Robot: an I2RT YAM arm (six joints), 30 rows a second.
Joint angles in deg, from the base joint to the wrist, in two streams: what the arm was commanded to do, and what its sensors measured. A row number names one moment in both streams.
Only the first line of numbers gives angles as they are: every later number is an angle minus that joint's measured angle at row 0.
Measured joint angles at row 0:
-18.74, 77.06, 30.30, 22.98, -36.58, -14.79
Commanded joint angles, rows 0 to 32:
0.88, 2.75, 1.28, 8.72, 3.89, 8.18
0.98, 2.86, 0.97, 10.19, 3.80, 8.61
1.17, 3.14, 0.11, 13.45, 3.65, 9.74
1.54, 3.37, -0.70, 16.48, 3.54, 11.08
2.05, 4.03, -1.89, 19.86, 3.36, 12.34
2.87, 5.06, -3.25, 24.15, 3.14, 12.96
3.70, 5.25, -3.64, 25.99, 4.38, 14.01
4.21, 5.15, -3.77, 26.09, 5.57, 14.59
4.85, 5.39, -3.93, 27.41, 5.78, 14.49
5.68, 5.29, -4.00, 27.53, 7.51, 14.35
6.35, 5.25, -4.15, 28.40, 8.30, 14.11
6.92, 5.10, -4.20, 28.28, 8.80, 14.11
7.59, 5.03, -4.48, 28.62, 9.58, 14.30
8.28, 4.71, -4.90, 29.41, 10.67, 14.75
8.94, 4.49, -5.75, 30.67, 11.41, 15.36
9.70, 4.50, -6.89, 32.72, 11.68, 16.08
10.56, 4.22, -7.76, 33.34, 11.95, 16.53
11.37, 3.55, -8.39, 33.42, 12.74, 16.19
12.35, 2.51, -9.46, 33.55, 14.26, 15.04
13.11, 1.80, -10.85, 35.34, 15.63, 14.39
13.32, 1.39, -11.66, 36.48, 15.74, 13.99
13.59, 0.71, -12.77, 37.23, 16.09, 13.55
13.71, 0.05, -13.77, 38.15, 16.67, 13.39
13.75, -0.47, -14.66, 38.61, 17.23, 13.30
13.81, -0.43, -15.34, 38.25, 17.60, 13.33
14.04, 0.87, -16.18, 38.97, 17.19, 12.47
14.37, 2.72, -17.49, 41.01, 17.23, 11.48
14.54, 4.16, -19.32, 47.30, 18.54, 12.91
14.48, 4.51, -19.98, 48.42, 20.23, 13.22
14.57, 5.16, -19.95, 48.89, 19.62, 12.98
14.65, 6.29, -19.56, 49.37, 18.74, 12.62
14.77, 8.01, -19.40, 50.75, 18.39, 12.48
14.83, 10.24, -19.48, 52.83, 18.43, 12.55
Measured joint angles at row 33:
14.62, 7.36, -19.54, 44.94, 17.90, 13.21
